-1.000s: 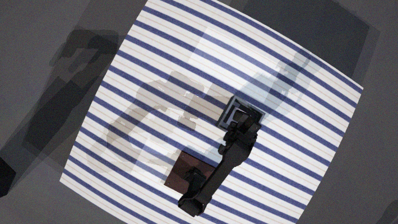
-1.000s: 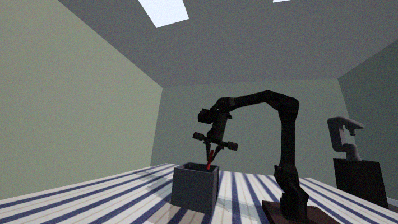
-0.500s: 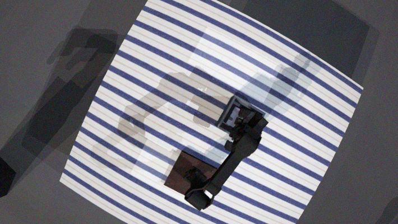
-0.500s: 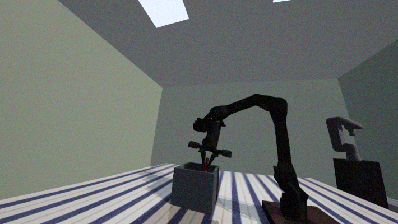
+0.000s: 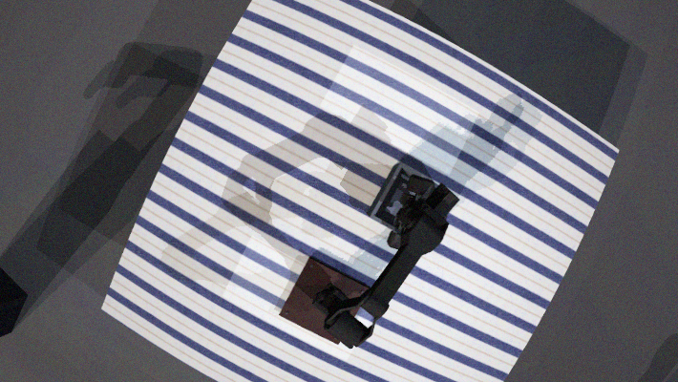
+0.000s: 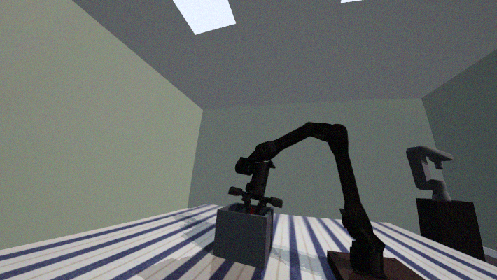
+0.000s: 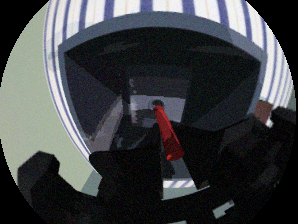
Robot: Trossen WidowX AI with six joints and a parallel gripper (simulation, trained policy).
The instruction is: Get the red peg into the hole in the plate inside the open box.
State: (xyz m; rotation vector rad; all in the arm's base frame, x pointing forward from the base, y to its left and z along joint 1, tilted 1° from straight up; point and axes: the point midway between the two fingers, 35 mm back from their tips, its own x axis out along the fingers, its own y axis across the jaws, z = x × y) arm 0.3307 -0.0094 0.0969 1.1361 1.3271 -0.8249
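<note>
Now: gripper tip 1 cm short of the grey plate, 1 cm to the left of it and 5 cm above it. From my gripper tip the other things lie so: red peg (1 cm to the right, 1 cm above).
</note>
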